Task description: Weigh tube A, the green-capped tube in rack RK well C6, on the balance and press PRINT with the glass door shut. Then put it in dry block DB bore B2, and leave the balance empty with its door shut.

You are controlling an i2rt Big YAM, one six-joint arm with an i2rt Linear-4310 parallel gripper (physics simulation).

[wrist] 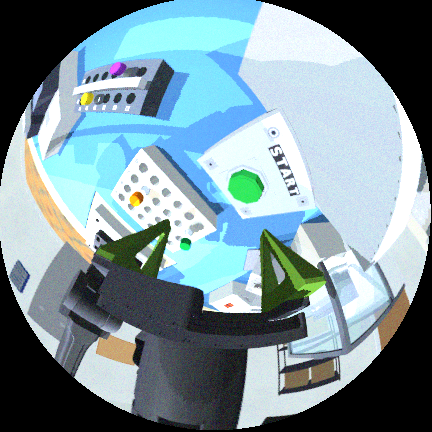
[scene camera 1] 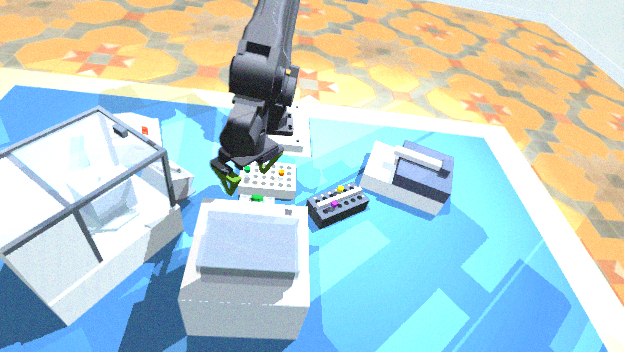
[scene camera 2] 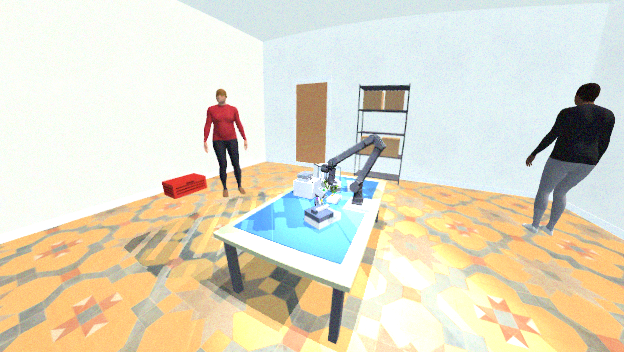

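Tube A, the green-capped tube, stands in a corner well of the white rack. My gripper is open and empty, above and beside that corner; in the wrist view the green cap lies nearer the left finger. The glass-walled balance stands left in scene camera 1; its door state is unclear. A white unit with a red mark is near it; no PRINT label is readable. The dark block has two rows of bores, with yellow and purple caps.
An orange-capped tube stands in the rack. A green START button lies between the rack and a large white machine. A lidded device stands right of the dark block.
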